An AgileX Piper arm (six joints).
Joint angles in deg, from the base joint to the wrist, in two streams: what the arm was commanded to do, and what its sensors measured. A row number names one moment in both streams.
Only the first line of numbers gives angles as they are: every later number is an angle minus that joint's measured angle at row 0.
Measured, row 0: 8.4 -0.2 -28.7 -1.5 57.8 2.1
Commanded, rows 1 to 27: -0.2 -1.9 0.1 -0.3 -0.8 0.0; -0.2 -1.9 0.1 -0.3 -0.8 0.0; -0.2 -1.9 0.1 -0.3 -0.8 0.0; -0.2 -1.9 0.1 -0.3 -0.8 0.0; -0.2 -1.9 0.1 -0.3 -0.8 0.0; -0.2 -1.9 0.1 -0.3 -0.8 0.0; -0.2 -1.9 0.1 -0.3 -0.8 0.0; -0.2 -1.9 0.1 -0.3 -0.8 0.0; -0.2 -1.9 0.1 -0.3 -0.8 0.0; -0.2 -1.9 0.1 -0.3 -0.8 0.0; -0.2 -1.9 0.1 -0.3 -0.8 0.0; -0.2 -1.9 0.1 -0.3 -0.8 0.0; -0.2 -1.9 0.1 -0.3 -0.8 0.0; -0.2 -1.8 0.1 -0.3 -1.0 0.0; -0.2 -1.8 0.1 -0.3 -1.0 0.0; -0.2 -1.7 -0.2 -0.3 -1.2 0.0; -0.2 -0.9 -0.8 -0.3 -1.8 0.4; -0.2 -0.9 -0.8 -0.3 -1.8 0.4; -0.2 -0.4 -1.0 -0.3 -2.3 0.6; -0.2 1.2 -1.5 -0.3 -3.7 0.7; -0.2 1.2 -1.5 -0.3 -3.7 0.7; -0.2 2.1 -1.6 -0.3 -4.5 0.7; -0.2 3.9 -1.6 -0.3 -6.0 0.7; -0.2 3.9 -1.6 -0.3 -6.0 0.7; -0.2 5.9 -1.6 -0.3 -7.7 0.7; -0.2 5.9 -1.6 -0.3 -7.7 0.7; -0.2 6.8 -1.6 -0.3 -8.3 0.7
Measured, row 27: 0.0 4.5 -1.2 0.0 -5.7 0.2
